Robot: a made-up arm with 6 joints.
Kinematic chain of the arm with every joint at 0, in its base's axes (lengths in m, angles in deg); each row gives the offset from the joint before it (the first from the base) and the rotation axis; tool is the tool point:
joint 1: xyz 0 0 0.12 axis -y
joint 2: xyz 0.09 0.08 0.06 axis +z
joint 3: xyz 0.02 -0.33 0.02 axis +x
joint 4: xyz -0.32 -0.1 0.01 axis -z
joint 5: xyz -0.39 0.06 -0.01 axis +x
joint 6: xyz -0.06 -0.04 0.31 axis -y
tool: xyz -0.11 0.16 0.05
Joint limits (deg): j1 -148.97..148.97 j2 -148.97..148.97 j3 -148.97..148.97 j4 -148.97..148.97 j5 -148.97..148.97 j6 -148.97..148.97
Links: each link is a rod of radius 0.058 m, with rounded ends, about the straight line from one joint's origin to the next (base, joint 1, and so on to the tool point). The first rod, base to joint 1, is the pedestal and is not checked.
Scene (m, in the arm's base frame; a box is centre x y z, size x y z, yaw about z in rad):
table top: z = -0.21
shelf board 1: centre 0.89 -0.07 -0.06 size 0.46 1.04 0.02 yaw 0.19
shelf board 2: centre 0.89 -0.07 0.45 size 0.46 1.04 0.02 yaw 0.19
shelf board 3: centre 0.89 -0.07 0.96 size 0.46 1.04 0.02 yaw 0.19
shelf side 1: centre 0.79 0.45 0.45 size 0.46 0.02 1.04 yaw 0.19
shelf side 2: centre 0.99 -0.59 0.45 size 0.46 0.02 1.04 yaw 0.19
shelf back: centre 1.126 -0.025 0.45 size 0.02 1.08 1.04 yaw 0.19
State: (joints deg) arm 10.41 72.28 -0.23 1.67 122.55 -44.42
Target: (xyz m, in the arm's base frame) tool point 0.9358 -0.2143 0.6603
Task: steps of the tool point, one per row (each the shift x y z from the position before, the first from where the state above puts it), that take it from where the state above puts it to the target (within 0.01 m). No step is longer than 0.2 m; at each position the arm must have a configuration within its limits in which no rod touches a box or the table.
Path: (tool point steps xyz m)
1: 0.0471 0.0478 0.1042
2: 0.0168 0.0537 0.1227
3: -0.0182 0.0581 0.1307
4: -0.0549 0.0605 0.1276
5: 0.0061 0.1481 0.0402
6: -0.0433 0.1381 -0.0036
7: -0.0778 0.1100 -0.0436
8: 0.1170 0.0180 0.0395
9: 0.1231 0.0226 0.0142
10: 0.1223 0.0255 -0.0132
11: 0.1139 0.0255 -0.0403

